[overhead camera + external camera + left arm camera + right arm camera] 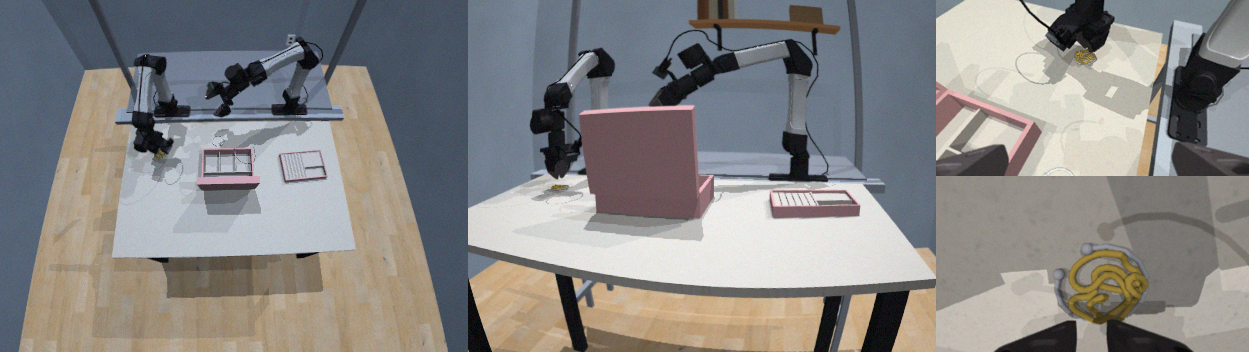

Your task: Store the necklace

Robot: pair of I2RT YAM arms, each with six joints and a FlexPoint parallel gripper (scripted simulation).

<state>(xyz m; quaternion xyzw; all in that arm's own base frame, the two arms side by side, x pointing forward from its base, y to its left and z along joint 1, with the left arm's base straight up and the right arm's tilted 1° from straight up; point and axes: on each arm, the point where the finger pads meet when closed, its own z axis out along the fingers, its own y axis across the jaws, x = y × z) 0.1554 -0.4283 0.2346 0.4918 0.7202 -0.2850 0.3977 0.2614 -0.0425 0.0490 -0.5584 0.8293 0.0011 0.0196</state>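
Note:
My right hand is 30 mm above the silver bangle and 10 mm short of it. Also, from my right hand: pink jewelry box: 350 mm to the left, 140 mm ahead, 80 mm above; then pink-rimmed tray: 730 mm to the left, 100 mm ahead, 30 mm below; then rail: 370 mm to the left, 250 mm behind, 60 mm below.

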